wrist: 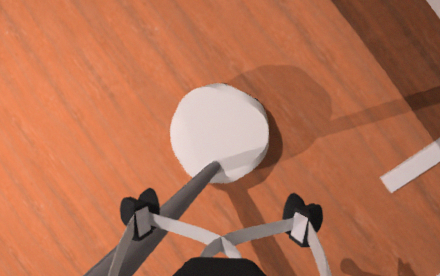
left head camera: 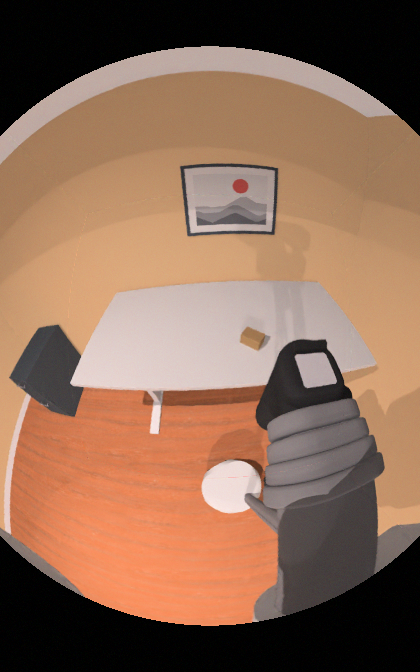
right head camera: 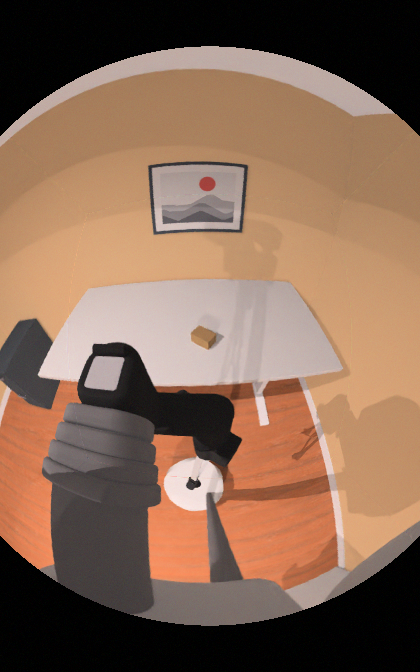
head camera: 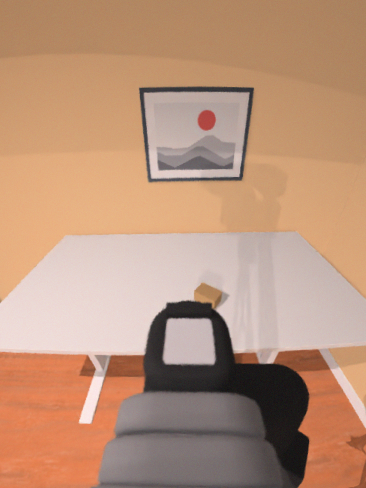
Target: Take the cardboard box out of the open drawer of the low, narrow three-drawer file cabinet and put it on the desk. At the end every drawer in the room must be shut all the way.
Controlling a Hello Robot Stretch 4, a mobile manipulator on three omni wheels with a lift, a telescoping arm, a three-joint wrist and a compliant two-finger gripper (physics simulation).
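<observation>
The cardboard box (head camera: 207, 295) (left head camera: 252, 338) (right head camera: 203, 337) rests on the white desk (head camera: 125, 280) (left head camera: 175, 335) (right head camera: 140, 320), right of the middle in the head view, with nothing gripping it. My gripper (right head camera: 194, 483) (wrist: 221, 207) is open and empty. It points down in front of the desk, above the floor and apart from the box. In the head view the fingers are hidden behind the arm and wrist. An open drawer of the low file cabinet does not show in these views.
A dark cabinet-like body (left head camera: 50, 370) (right head camera: 27, 365) stands at the desk's left end; its front is hard to make out. A round white object (left head camera: 227, 492) (right head camera: 175, 492) (wrist: 215, 125) is below the gripper. White desk legs (head camera: 95, 400) (wrist: 410, 167) reach the floor. A framed picture hangs behind.
</observation>
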